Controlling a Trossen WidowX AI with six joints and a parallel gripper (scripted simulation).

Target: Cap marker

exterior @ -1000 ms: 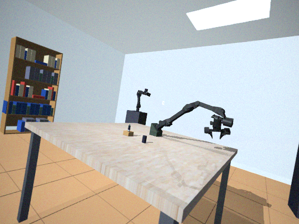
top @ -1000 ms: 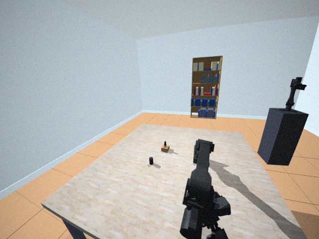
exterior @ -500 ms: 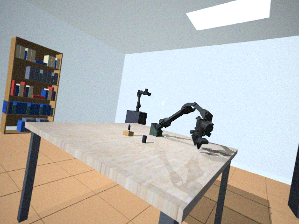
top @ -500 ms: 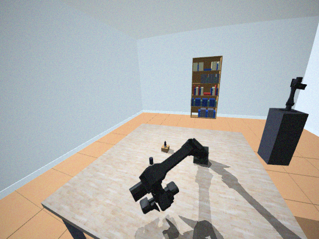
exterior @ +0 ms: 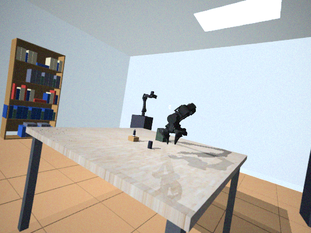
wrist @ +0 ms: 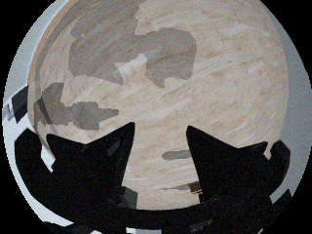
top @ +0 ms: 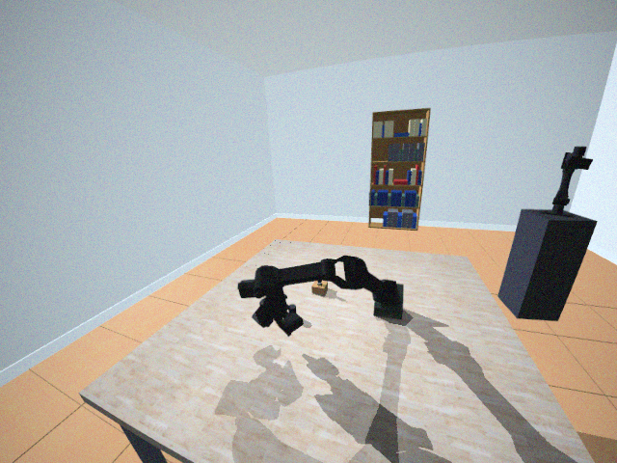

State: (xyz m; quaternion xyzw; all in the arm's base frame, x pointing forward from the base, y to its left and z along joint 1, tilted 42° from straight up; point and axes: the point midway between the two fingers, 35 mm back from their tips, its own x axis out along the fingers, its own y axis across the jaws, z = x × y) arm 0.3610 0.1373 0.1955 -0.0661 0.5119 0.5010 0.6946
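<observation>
Now: the marker cap 2 cm ahead of my gripper tip, 15 cm to the right of it and 4 cm below it.
</observation>
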